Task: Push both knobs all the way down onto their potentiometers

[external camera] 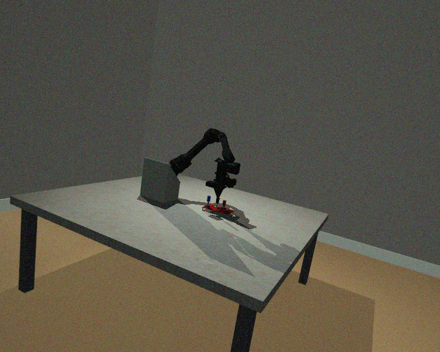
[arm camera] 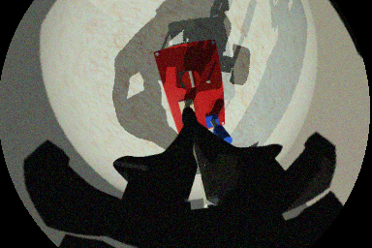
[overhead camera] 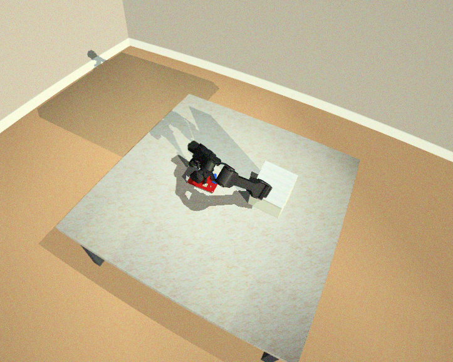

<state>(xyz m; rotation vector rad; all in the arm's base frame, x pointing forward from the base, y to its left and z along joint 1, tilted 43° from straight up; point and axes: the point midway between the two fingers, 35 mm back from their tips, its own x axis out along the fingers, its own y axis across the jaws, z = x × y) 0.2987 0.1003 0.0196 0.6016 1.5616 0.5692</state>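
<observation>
My gripper tip is 50 mm short of the red knob and 10 mm above it.
</observation>
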